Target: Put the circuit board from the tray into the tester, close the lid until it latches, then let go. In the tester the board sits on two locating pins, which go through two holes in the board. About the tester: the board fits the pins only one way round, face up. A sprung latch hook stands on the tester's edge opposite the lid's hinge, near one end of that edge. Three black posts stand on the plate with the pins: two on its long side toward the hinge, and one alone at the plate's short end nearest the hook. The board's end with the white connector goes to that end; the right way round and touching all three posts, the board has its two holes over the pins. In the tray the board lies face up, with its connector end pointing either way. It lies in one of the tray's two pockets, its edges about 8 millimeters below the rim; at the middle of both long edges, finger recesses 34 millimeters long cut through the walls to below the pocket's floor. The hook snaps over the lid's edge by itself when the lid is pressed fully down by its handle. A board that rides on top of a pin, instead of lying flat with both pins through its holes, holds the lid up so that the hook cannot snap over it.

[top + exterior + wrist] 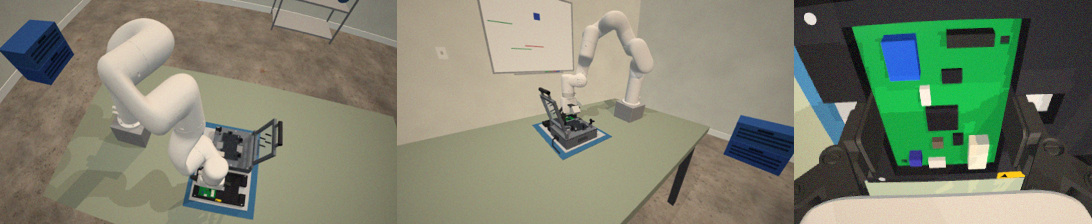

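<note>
My hand is right at the green circuit board. Round my hand: tester lid (180 mm ahead, 170 mm to the left, 160 mm above); latch hook (230 mm to the left, 60 mm above).
</note>
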